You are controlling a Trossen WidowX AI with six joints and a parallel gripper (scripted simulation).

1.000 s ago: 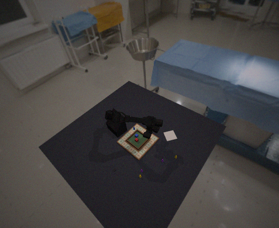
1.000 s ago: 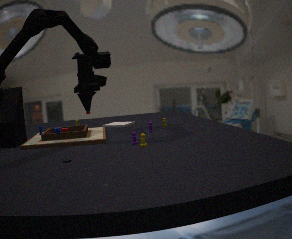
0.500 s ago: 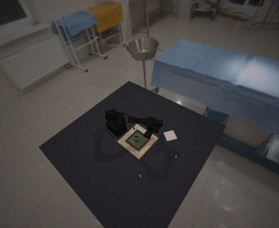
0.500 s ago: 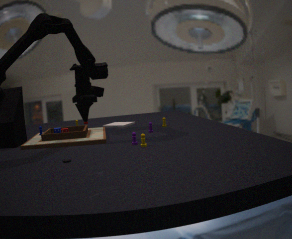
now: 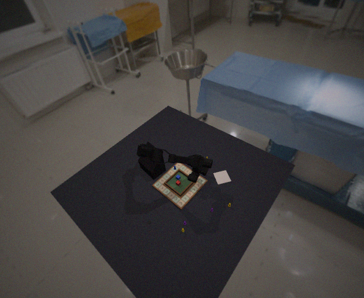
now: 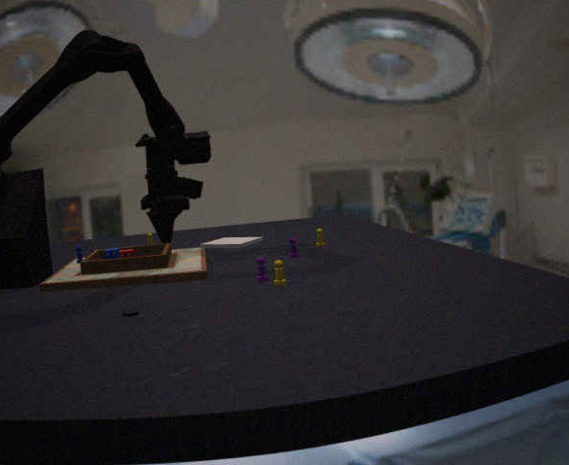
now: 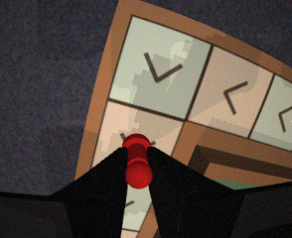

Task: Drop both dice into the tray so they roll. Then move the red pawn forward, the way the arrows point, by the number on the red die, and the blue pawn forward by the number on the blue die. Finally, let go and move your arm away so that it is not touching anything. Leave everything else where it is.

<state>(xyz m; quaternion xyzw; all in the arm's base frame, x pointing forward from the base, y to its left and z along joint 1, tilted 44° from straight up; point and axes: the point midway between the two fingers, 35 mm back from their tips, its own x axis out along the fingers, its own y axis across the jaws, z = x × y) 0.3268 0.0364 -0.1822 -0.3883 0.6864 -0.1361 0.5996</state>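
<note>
Now: the red pawn 10 mm above my gripper tip. Also, from my gripper tip: green tray: 60 mm behind, 120 mm to the right, 20 mm below; white card: 120 mm ahead, 130 mm to the left, 20 mm below; blue pawn: 180 mm behind, 60 mm to the right.
</note>
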